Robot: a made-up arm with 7 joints.
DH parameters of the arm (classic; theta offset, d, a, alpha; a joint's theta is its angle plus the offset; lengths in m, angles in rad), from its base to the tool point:
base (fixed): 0 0 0 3.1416
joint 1: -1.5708 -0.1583 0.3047 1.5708
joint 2: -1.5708 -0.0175 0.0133 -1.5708
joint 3: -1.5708 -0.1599 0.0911 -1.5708
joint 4: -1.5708 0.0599 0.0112 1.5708
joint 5: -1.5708 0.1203 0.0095 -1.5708
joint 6: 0 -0.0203 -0.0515 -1.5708
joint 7: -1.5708 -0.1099 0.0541 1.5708
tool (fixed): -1.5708 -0.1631 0 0
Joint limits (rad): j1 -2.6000..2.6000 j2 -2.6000..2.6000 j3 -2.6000..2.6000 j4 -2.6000..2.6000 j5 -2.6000..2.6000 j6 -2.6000..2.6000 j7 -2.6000..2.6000
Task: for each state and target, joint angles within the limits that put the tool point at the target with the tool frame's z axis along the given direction. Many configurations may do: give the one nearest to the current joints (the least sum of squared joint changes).
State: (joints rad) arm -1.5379 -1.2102 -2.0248 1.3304 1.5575 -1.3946 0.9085
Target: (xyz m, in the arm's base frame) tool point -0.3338 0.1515 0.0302 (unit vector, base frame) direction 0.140 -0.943 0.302
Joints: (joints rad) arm -1.6758 -1.3436 -1.8635 1.7050 1.9020 -1.9903 1.8277
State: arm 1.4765 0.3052 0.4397 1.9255 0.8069 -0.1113 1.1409
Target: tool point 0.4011 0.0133 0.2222 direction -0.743 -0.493 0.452
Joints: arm 1.7132 -0.4351 0.5404 1.5724 1.0696 -0.6312 0.7947
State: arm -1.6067 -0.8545 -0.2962 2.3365 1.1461 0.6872 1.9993
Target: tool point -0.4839 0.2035 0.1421 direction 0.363 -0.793 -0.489
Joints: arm -0.8655 -0.9793 -0.3703 2.1987 1.1784 0.9259 2.3561
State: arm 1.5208 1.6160 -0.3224 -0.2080 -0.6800 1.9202 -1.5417
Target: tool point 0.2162 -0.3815 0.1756 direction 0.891 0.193 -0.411
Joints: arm 2.1755 2.3391 -0.7609 0.6519 -1.4518 1.4843 -1.6353
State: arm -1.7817 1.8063 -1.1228 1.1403 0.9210 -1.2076 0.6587
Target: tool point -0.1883 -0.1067 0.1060 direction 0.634 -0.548 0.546
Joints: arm -2.3809 2.2578 -1.7256 1.8468 0.8896 -0.8249 1.1273
